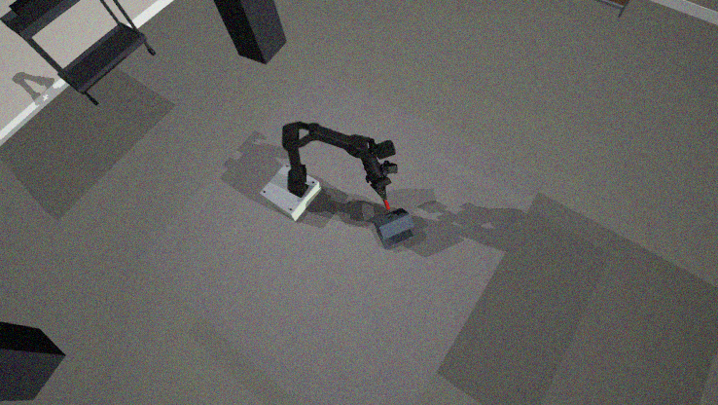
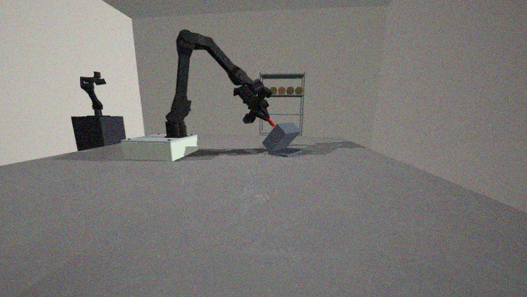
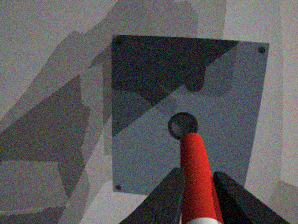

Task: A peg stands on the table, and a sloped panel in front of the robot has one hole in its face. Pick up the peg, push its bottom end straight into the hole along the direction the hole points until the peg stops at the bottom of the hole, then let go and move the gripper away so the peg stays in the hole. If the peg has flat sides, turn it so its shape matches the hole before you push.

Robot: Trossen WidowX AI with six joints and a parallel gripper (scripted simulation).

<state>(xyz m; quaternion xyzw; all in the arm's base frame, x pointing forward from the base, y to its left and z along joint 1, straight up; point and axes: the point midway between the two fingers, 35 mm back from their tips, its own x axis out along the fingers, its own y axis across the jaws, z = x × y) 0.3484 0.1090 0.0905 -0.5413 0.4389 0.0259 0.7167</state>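
Right now the grey-blue sloped panel is 70 mm below my gripper tip, 60 mm ahead of it and 50 mm to the right of it. From my gripper tip the other things lie so: round red peg 10 mm to the left, 10 mm behind, 10 mm above.
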